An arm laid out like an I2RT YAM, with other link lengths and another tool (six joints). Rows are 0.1 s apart.
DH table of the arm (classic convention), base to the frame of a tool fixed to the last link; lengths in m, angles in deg. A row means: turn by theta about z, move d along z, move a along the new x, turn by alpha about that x. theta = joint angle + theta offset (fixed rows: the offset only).
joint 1: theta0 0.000, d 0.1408, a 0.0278, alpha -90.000
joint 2: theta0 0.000, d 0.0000, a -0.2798, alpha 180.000
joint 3: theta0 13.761, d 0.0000, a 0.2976, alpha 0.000
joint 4: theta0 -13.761, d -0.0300, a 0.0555, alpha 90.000
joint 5: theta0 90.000, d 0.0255, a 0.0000, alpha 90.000
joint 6: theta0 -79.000, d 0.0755, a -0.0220, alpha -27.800
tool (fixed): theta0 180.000, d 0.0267, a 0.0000, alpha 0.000
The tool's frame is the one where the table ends.
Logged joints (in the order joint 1, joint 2, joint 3, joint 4, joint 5, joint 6), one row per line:
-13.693, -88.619, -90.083, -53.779, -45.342, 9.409
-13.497, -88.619, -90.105, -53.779, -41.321, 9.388
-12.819, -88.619, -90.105, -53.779, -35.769, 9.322
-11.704, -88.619, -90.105, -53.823, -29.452, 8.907
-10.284, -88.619, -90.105, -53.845, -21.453, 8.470
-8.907, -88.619, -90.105, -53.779, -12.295, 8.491
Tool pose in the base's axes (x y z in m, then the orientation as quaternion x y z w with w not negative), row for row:
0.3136, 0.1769, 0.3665, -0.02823, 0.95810, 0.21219, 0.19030
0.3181, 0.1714, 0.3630, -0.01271, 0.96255, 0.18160, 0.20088
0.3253, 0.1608, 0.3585, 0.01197, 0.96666, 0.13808, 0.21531
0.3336, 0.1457, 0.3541, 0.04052, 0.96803, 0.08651, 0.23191
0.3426, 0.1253, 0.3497, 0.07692, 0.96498, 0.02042, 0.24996
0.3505, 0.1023, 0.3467, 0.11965, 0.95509, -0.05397, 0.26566
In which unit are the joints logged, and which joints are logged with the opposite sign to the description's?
The joints are logged in degrees. Opposite sign: joint 1, joint 2, joint 3.
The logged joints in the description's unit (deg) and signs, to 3 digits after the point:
13.693, 88.619, 90.083, -53.779, -45.342, 9.409
13.497, 88.619, 90.105, -53.779, -41.321, 9.388
12.819, 88.619, 90.105, -53.779, -35.769, 9.322
11.704, 88.619, 90.105, -53.823, -29.452, 8.907
10.284, 88.619, 90.105, -53.845, -21.453, 8.470
8.907, 88.619, 90.105, -53.779, -12.295, 8.491

